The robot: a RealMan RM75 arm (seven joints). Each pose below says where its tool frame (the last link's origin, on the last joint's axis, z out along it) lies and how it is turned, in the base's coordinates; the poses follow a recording.
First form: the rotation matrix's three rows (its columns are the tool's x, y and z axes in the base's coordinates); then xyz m. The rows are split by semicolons.
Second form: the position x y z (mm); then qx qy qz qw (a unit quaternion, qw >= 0). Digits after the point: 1 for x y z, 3 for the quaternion. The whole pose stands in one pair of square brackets.
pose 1, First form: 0.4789 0.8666 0.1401; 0.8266 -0.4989 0.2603; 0.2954 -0.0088 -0.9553; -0.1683 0.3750 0.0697
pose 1, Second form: [-168.3 375.0 69.7 -0.856 -0.494 -0.127 0.079]
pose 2, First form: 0.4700 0.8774 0.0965; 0.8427 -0.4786 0.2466; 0.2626 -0.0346 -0.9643; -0.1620 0.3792 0.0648
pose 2, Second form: [-162.0 379.2 64.8 -0.853 -0.504 -0.105 0.082]
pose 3, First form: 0.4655 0.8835 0.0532; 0.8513 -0.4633 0.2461; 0.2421 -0.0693 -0.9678; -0.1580 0.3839 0.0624
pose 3, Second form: [-158.0 383.9 62.4 -0.851 -0.510 -0.087 0.093]
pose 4, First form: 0.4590 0.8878 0.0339; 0.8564 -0.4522 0.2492; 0.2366 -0.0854 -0.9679; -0.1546 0.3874 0.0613
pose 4, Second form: [-154.6 387.4 61.3 -0.848 -0.514 -0.080 0.099]
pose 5, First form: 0.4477 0.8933 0.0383; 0.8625 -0.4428 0.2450; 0.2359 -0.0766 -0.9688; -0.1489 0.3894 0.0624
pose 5, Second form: [-148.9 389.4 62.4 -0.845 -0.519 -0.081 0.095]
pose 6, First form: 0.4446 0.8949 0.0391; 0.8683 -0.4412 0.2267; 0.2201 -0.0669 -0.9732; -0.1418 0.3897 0.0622
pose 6, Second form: [-141.8 389.7 62.2 -0.845 -0.521 -0.077 0.087]
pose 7, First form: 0.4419 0.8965 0.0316; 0.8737 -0.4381 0.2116; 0.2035 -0.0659 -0.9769; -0.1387 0.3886 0.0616
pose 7, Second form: [-138.7 388.6 61.6 -0.845 -0.524 -0.070 0.082]
